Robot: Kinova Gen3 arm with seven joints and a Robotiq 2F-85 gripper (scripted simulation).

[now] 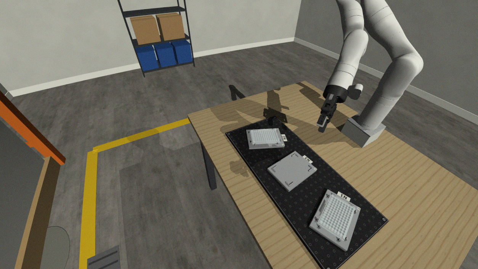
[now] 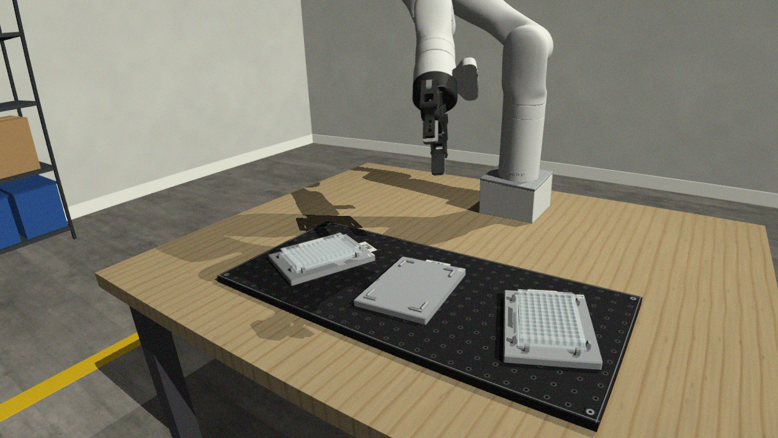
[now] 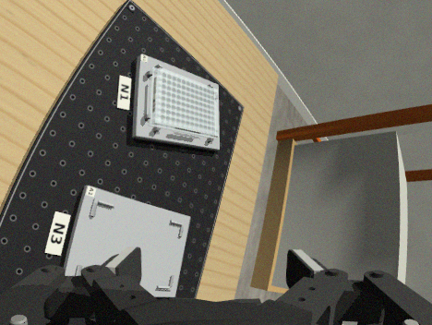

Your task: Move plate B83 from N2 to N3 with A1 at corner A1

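Now: hand 210 mm to the left of the nest N2, 200 mm above it and 20 mm short of it. The rest, counted from my hand: A1 mark: 190 mm below, 40 mm to the left, 10 mm behind; then N3 label: 200 mm below, 30 mm behind, 10 mm to the right; then nest N3: 200 mm below, 60 mm ahead, 20 mm to the right.
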